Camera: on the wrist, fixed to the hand. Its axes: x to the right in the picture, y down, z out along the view.
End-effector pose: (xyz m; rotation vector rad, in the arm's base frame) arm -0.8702 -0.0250 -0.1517 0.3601 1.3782 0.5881
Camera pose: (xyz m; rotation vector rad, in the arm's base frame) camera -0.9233 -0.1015 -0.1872 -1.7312 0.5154 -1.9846
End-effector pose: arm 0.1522 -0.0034 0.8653 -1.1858 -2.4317 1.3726
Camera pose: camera 0.1535 0.0068 0.9644 1.9113 -0.9025 -0.1664
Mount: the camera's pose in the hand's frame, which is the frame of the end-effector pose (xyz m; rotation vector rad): -0.0204 -0.0722 -0.0656 -0.0330 -0.1326 3.1100
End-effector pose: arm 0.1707 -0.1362 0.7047 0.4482 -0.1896 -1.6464
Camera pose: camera 0.1319 -0.0977 0.6214 -0.2607 -0.4811 1.3929
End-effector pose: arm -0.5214 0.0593 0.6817 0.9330 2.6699 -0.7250
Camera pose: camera -0.5542 0.0338 0.7723 2.4027 -0.8172 0.2753
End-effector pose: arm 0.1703 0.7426 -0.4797 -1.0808 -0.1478 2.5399
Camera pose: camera 0.2515 0.7984 -0.4946 0.0444 -0.7547 -0.4463
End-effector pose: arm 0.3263 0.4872 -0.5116 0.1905 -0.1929 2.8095
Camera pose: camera 0.3615 0.5590 -0.5711 0.0529 0.1705 -0.3404
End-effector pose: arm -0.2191 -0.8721 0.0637 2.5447 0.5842 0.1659
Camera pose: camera -0.2793 -0.7950 0.0828 -0.7015 2.9044 -0.6827
